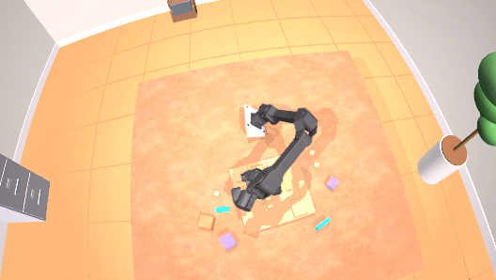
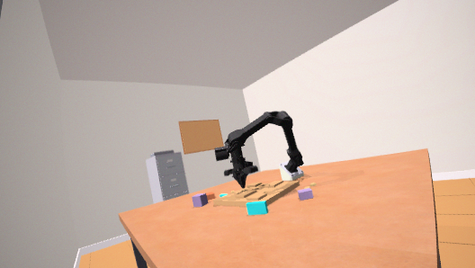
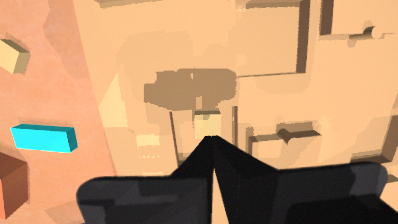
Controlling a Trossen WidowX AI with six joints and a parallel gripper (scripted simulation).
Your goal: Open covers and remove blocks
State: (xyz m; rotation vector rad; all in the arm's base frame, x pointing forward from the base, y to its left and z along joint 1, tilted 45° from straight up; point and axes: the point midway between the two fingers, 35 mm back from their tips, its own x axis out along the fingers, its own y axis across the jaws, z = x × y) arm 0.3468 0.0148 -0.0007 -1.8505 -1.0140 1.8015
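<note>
My gripper tip is 5 cm short of the cyan block, 15 cm to the left of it and 3 cm above it. The rest, counted from my gripper tip: orange block (11 cm ahead, 21 cm to the right, 3 cm below).
</note>
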